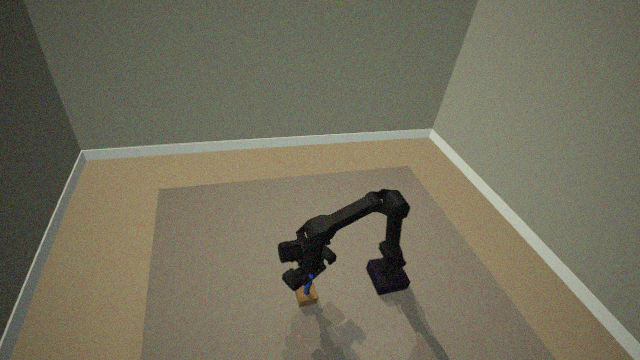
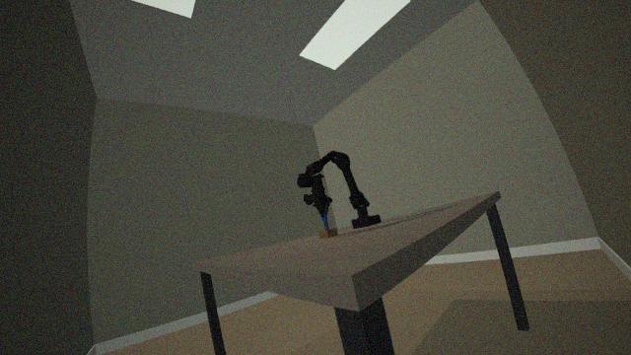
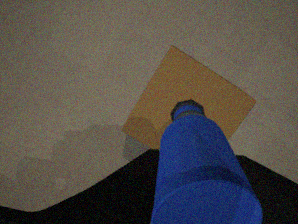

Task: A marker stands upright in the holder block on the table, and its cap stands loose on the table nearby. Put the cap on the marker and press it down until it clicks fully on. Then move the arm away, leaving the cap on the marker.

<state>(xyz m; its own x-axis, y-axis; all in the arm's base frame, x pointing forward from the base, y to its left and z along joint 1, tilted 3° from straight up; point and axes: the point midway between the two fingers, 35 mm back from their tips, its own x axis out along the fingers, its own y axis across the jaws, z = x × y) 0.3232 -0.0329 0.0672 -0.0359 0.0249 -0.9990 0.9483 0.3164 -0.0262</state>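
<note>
My gripper tip is 80 mm above the holder block. Also, from my gripper tip: blue cap 10 mm above.
</note>
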